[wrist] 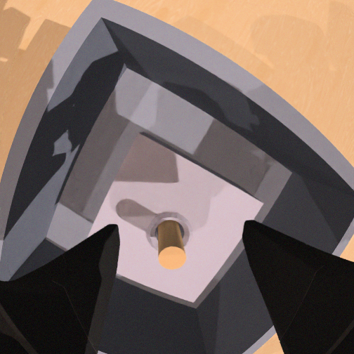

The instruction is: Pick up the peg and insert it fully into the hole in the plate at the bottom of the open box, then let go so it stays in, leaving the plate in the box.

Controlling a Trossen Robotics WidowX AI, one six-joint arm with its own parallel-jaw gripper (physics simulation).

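A tan, round peg stands in the ringed hole of the pale pink plate. Its lower end is hidden in the hole and its top end faces the camera. The plate lies at the bottom of the open grey box. My gripper is open, with one black finger on each side of the peg and apart from it. Nothing is between the fingertips in contact with them; the peg shows in the gap, below them in the box.
The box's grey walls and rim surround the plate on the sides in view. The wooden table top shows beyond the rim, with shadows on it at the upper left and upper right.
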